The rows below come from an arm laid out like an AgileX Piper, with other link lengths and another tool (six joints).
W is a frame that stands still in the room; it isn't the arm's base.
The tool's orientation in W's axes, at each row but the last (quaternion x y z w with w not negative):
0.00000 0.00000 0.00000 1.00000
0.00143 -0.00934 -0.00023 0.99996
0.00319 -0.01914 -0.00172 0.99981
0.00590 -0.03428 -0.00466 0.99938
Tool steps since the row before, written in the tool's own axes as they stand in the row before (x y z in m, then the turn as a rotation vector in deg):
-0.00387 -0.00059 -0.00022 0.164 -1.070 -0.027
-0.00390 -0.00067 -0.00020 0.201 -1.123 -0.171
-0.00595 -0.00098 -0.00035 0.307 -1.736 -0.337
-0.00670 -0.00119 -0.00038 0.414 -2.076 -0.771
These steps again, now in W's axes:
-0.00387 -0.00059 -0.00022 0.164 -1.070 -0.027
-0.00390 -0.00067 -0.00027 0.204 -1.123 -0.170
-0.00594 -0.00096 -0.00058 0.314 -1.735 -0.336
-0.00667 -0.00112 -0.00085 0.447 -2.071 -0.766

